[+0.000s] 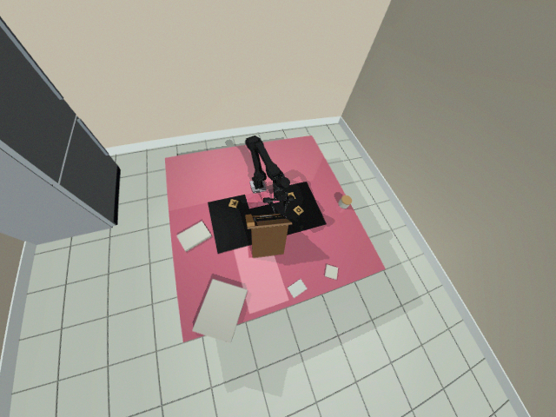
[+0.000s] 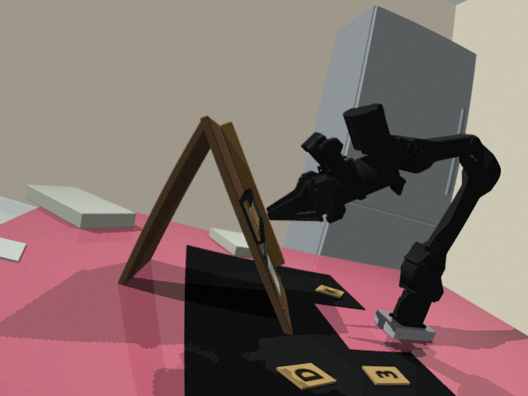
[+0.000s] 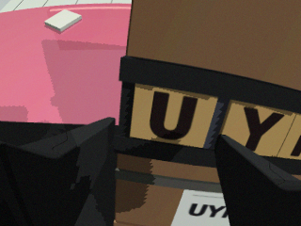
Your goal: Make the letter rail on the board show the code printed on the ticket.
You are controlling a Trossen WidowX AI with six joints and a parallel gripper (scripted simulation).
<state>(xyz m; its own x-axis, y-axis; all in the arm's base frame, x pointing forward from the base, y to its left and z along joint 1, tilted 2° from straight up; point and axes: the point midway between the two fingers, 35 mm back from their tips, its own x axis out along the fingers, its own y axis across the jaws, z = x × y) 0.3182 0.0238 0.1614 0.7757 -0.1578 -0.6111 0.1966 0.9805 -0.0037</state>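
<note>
Right now the white ticket is 5 cm behind my gripper tip, 6 cm to the right of it and 10 cm below it. Round my gripper tip: black mat (14 cm behind, 3 cm to the right, 17 cm below).
</note>
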